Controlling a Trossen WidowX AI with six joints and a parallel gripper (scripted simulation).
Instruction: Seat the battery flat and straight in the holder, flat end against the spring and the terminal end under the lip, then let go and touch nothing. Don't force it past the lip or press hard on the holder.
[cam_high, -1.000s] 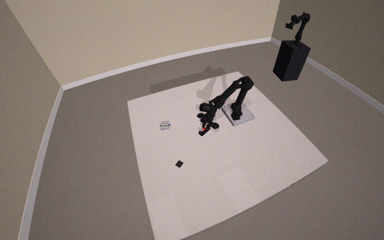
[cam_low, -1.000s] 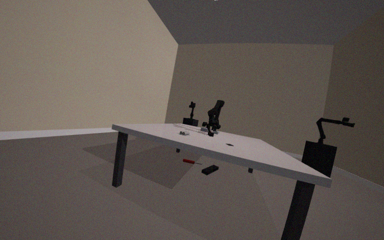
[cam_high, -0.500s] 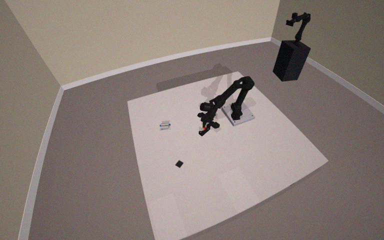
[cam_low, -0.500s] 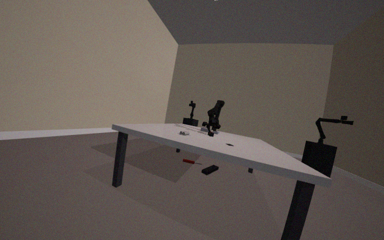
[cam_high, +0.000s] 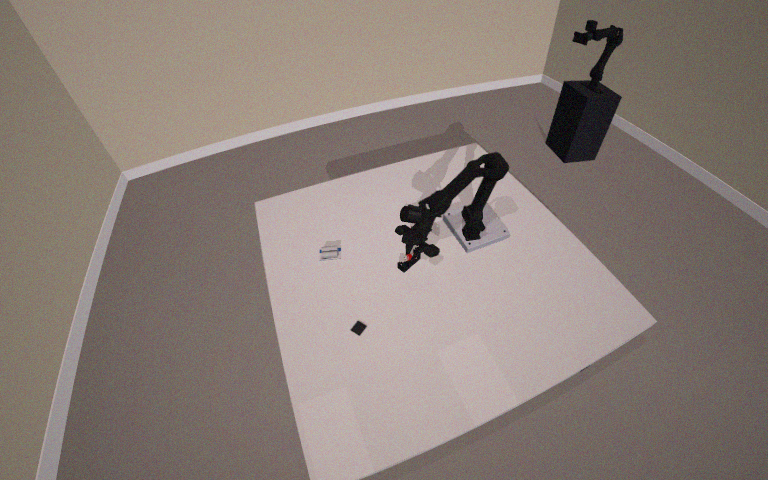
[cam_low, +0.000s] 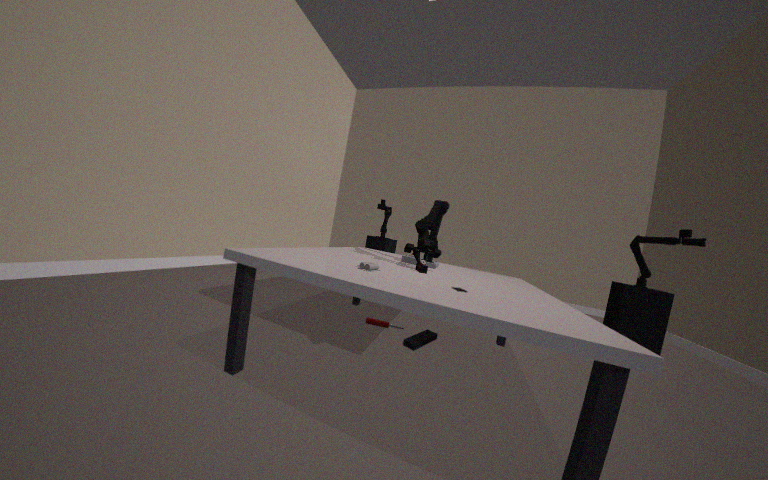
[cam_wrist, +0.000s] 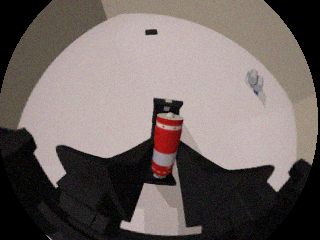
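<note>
Right now my gripper tip is 1 cm below the battery. The rest, counted from my gripper tip: black square 23 cm ahead, 25 cm to the left, 3 cm below; red screwdriver 33 cm ahead, 2 cm to the left, 22 cm below.
</note>
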